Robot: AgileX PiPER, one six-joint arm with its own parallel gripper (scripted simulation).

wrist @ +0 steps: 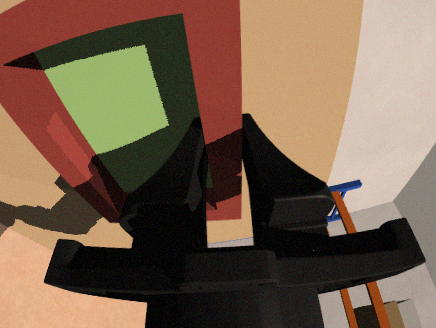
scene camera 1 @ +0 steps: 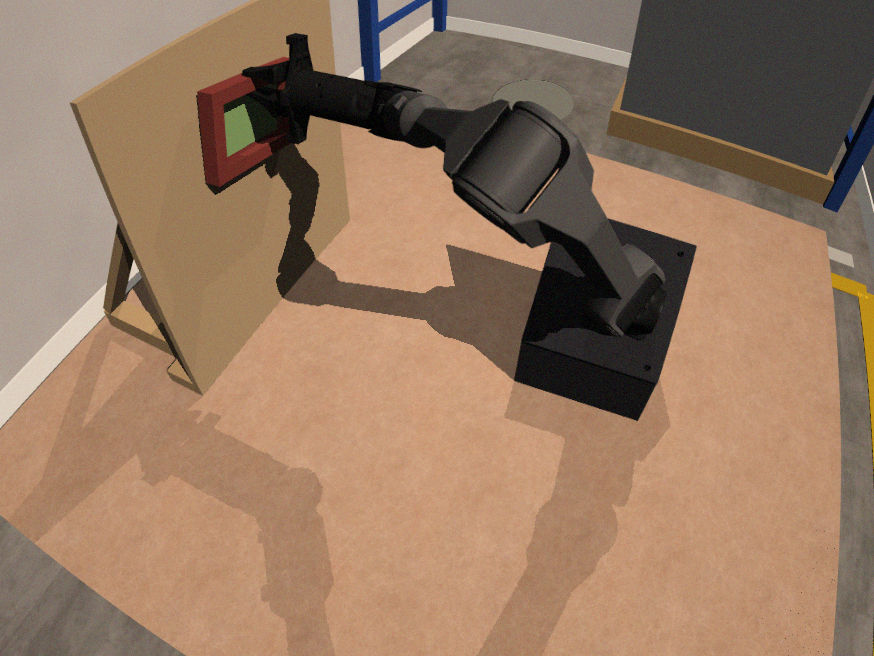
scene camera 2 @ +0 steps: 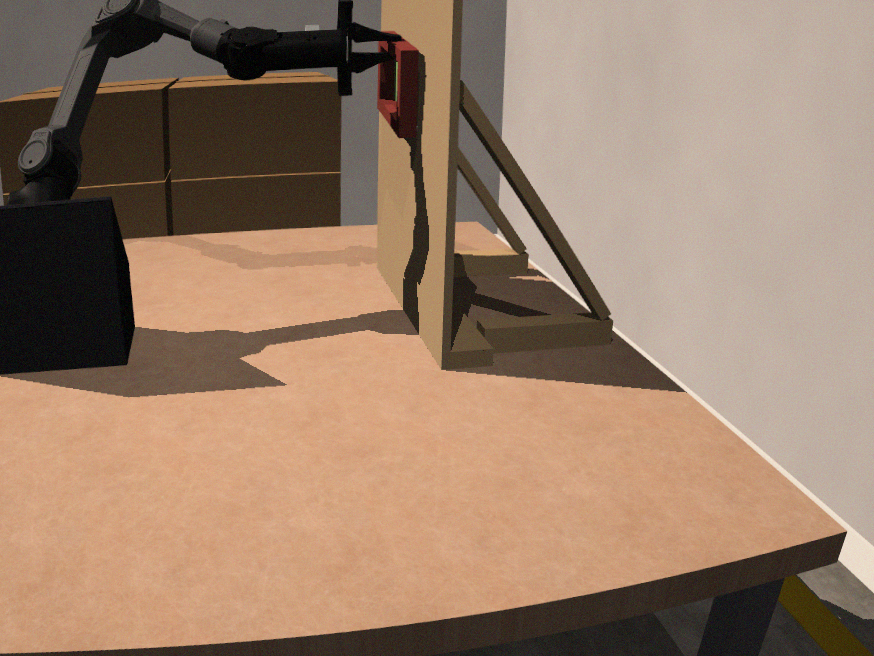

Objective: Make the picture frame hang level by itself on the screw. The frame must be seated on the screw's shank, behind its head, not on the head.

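Through the wrist view I find my gripper (wrist: 222, 128) together with a wooden board (wrist: 297, 70). Scene camera 1 gives me the gripper (scene camera 1: 247, 80) and the board (scene camera 1: 216, 261) as well. In scene camera 2 there is a red picture frame (scene camera 2: 397, 79), and that view also has my gripper (scene camera 2: 400, 46) and the wooden board (scene camera 2: 417, 177).
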